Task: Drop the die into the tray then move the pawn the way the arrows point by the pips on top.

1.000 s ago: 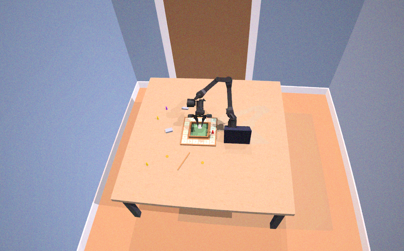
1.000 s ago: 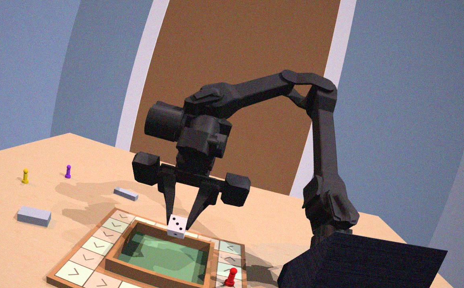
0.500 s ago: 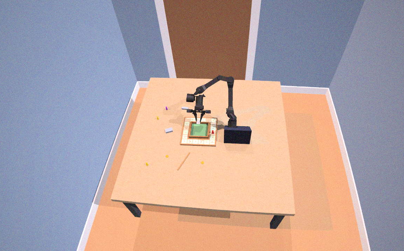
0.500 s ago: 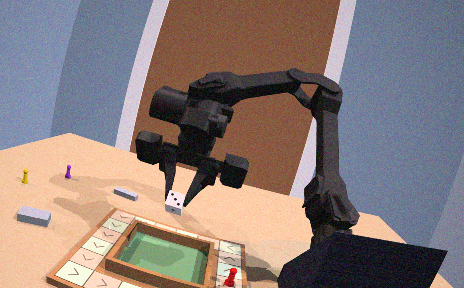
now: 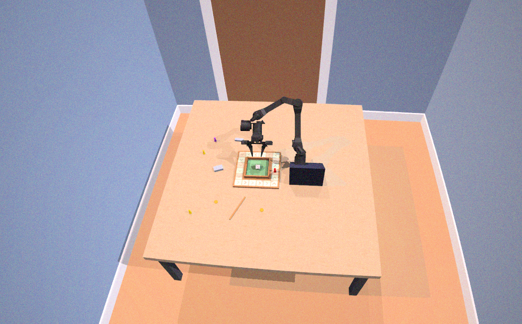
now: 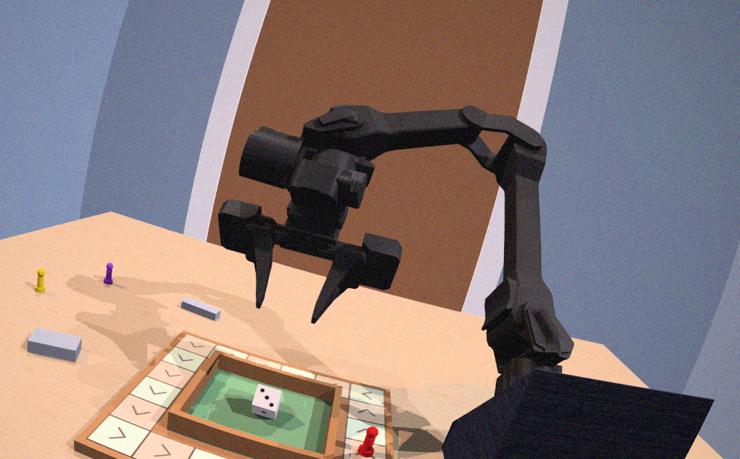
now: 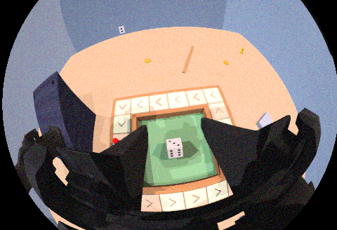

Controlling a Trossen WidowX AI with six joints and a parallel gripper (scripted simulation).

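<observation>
Now: the red pawn 11 cm below my gripper tip, 11 cm behind it and 1 cm to the left of it. The rest, counted from my gripper tip: white die (7 cm below, 1 cm to the right); dice tray (13 cm below); wooden stick (29 cm to the left, 13 cm below, 8 cm ahead).
</observation>
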